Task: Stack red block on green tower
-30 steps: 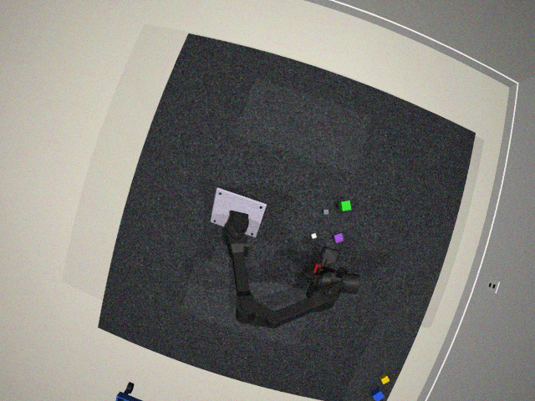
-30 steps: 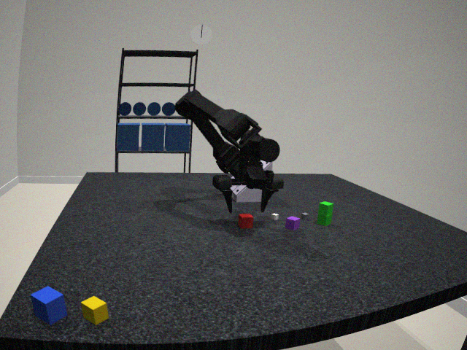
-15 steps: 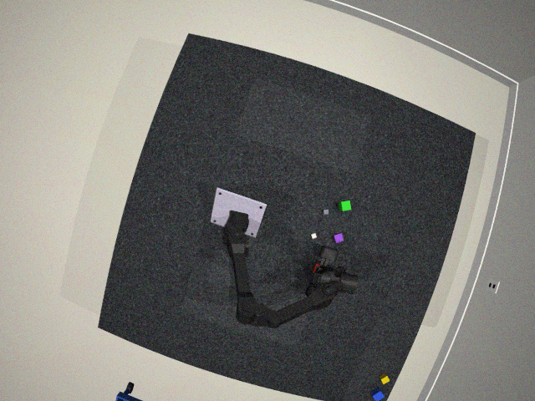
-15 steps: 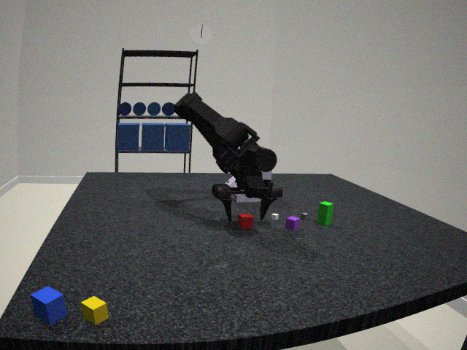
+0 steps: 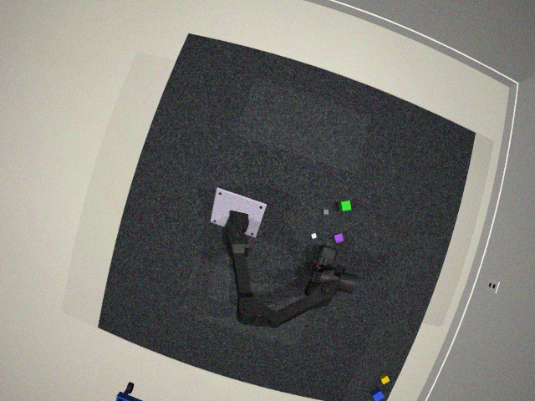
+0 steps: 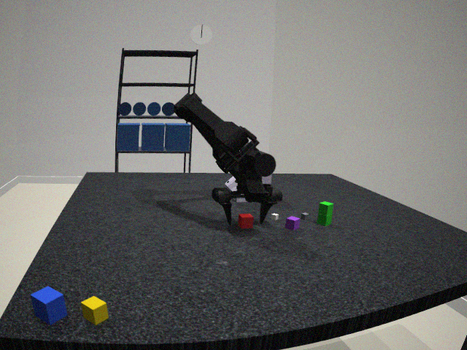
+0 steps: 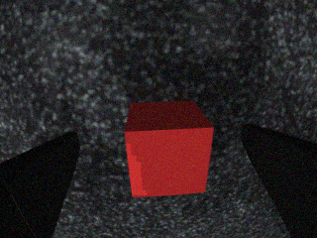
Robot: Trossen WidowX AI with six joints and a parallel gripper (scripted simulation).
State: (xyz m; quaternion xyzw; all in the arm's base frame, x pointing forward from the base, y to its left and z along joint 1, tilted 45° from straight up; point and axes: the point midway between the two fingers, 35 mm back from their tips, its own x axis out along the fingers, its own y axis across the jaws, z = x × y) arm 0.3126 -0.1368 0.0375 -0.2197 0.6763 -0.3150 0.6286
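The small grey cube is 2 cm behind my gripper tip and 21 cm to the left of it. Also, from my gripper tip: purple cube: 5 cm ahead, 13 cm to the left, 1 cm above; red block: 1 cm above; small white cube: 4 cm behind, 12 cm to the left.
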